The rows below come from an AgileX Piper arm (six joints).
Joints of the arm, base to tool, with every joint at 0 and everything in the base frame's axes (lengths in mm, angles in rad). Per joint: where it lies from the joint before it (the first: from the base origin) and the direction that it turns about. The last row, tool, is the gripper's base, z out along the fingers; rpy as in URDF.
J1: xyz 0 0 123 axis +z
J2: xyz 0 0 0 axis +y
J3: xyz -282.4 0 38.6 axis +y
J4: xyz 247.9 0 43.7 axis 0.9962 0 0.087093
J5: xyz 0 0 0 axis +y
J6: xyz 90.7 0 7.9 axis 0.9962 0 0.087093
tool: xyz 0 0 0 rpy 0 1.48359 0
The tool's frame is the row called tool.
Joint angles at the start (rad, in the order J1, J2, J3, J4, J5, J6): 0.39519 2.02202 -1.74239 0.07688 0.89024 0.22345
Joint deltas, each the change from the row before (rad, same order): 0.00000 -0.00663 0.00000 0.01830 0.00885 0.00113; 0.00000 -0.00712 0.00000 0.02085 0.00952 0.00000; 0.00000 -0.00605 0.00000 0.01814 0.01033 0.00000; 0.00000 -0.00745 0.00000 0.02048 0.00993 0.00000
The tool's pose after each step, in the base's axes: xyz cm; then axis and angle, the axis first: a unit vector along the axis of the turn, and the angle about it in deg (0 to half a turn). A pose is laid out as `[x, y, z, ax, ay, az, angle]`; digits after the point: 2 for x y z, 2 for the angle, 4 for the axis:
[41.21, 17.92, 25.64, -0.0644, 0.9910, 0.1172, 155.09]
[41.00, 18.00, 25.93, -0.0604, 0.9902, 0.1261, 155.58]
[40.79, 18.06, 26.18, -0.0571, 0.9894, 0.1336, 156.13]
[40.56, 18.14, 26.49, -0.0534, 0.9884, 0.1424, 156.63]

